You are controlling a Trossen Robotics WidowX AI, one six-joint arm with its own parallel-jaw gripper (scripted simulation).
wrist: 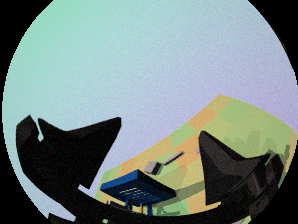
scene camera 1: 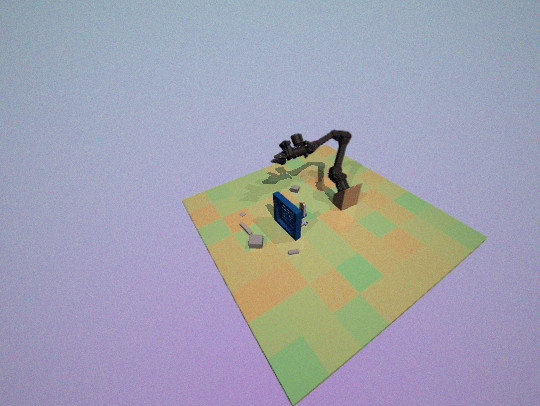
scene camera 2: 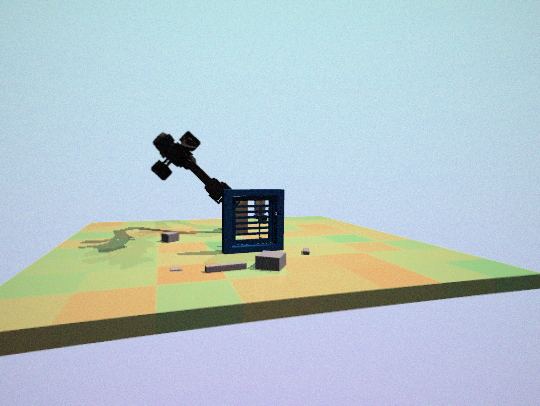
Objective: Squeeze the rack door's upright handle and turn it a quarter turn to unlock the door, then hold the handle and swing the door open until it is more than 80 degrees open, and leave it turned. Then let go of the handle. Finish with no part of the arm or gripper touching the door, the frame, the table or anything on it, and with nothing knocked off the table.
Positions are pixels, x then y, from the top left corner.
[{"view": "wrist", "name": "my gripper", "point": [161, 129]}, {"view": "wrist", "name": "slatted door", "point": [146, 196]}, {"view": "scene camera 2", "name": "my gripper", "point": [173, 154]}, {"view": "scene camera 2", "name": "slatted door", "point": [263, 219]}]
